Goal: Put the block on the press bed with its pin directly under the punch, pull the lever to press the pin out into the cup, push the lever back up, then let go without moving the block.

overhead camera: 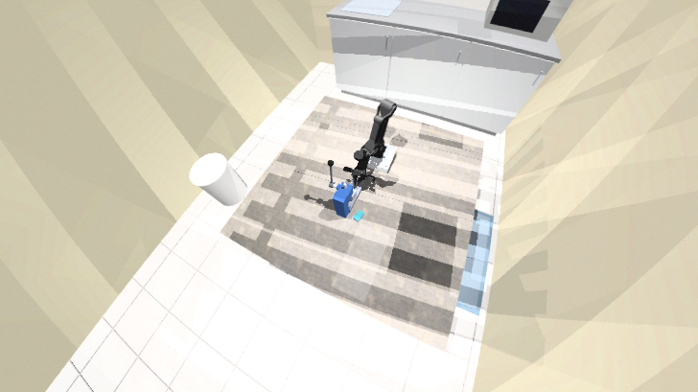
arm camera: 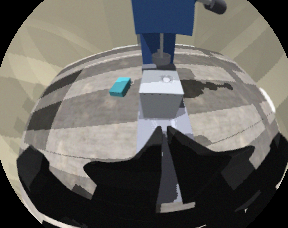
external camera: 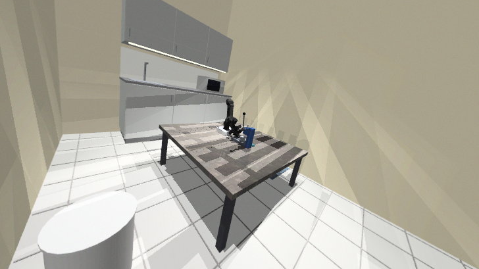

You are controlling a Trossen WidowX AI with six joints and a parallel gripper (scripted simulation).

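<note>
My gripper tip is now 50 mm short of the round pin, 20 mm below it and 10 mm to the left of it. Round my gripper tip: small cup (140 mm ahead, 80 mm to the left, 40 mm below); grey lever (220 mm above, 80 mm to the right, 80 mm ahead).
</note>
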